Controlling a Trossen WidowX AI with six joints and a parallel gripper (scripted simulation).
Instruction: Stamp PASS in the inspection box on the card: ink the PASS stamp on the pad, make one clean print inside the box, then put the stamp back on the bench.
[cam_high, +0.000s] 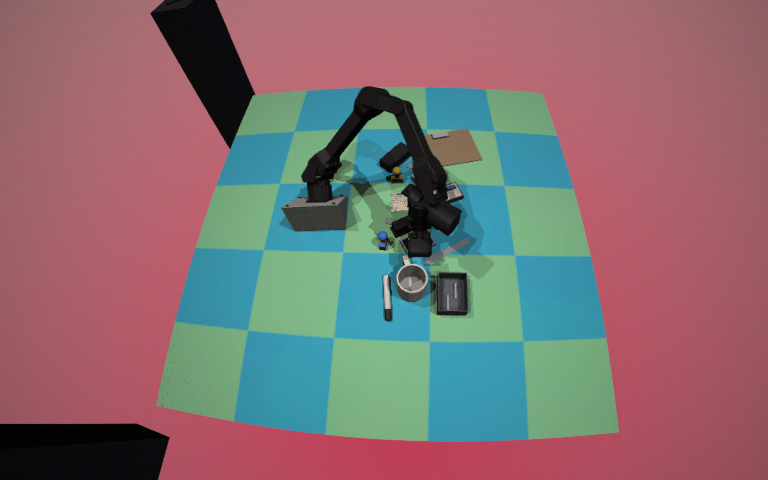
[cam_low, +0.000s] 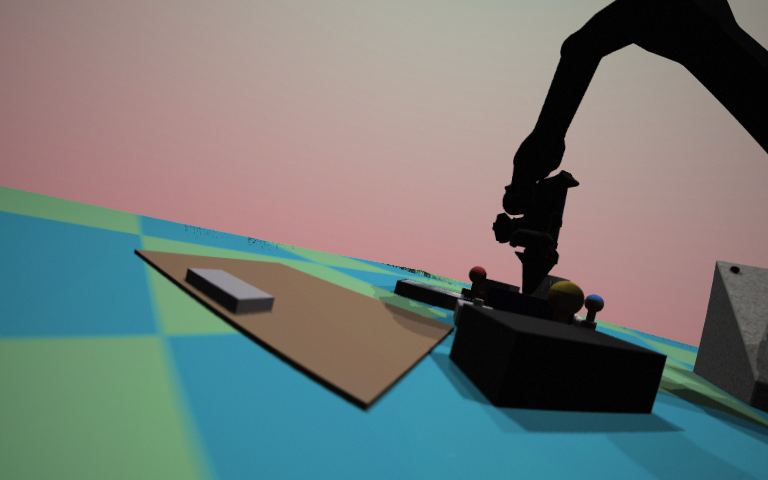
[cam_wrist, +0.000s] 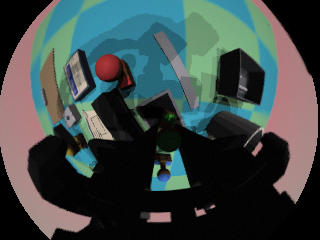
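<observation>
Right now the green stamp is right at my gripper tip. Round my gripper tip: grey ruler 9 cm ahead, 4 cm below, 1 cm to the right; black bar 7 cm to the left, 2 cm below, 2 cm behind; black-framed ink pad 3 cm below.
</observation>
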